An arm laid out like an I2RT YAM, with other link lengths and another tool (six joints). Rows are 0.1 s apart.
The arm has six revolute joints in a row. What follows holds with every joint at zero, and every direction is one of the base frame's.
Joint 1 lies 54.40 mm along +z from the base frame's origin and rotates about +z.
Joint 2 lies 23.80 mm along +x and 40.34 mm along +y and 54.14 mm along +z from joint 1 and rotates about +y.
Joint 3 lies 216.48 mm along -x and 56.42 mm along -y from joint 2 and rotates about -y.
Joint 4 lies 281.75 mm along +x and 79.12 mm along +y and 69.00 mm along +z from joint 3 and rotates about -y.
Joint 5 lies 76.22 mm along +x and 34.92 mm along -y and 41.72 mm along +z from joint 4 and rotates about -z.
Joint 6 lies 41.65 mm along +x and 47.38 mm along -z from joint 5 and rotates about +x.
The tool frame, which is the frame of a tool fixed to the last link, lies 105.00 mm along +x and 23.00 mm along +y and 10.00 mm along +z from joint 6; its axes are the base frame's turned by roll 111.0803, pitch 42.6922 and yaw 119.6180 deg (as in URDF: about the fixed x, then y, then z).
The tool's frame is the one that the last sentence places.
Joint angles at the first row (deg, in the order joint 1, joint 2, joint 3, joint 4, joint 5, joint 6):
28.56, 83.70, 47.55, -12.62, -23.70, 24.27
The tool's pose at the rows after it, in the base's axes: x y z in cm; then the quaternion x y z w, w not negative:
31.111 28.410 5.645 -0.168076 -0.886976 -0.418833 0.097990
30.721 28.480 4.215 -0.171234 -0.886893 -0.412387 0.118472
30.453 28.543 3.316 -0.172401 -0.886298 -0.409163 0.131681
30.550 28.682 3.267 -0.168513 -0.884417 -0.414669 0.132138
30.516 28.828 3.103 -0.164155 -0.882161 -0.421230 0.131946
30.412 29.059 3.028 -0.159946 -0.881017 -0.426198 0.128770
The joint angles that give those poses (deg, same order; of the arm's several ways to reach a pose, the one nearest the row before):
27.81, 85.36, 47.24, -12.75, -25.32, 24.14
27.81, 87.72, 47.24, -12.64, -26.44, 24.08
27.81, 89.30, 47.24, -12.43, -27.27, 24.01
27.73, 89.78, 47.18, -11.35, -27.92, 24.01
27.75, 90.10, 46.59, -9.69, -28.56, 24.16
28.10, 90.13, 45.93, -8.07, -28.62, 24.47

